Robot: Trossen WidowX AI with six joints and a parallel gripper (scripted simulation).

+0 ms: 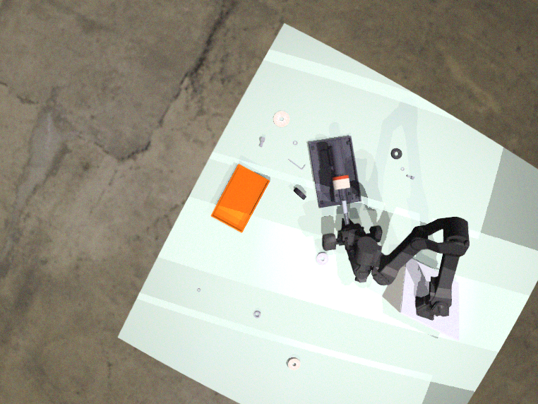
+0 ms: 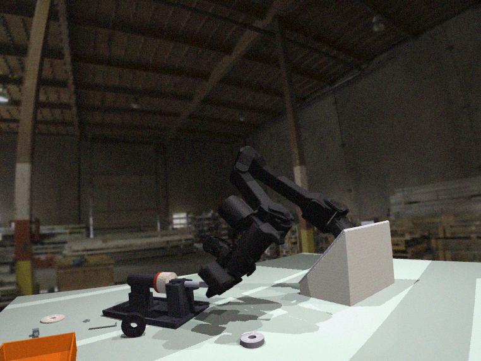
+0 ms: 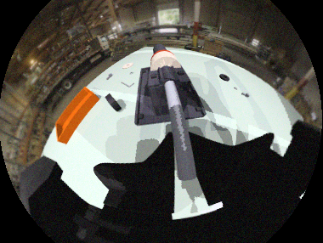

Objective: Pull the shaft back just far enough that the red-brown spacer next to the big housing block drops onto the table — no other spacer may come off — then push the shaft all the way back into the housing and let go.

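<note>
Right now the grey shaft is 20 mm ahead of my gripper tip, 40 mm to the right of it and 20 mm above it. The rest, counted from my gripper tip: cream spacer 50 mm ahead, 90 mm to the right, 20 mm above; then black ring 170 mm ahead, 20 mm to the right, 30 mm below; then red-brown spacer 70 mm ahead, 120 mm to the right, 20 mm above.
</note>
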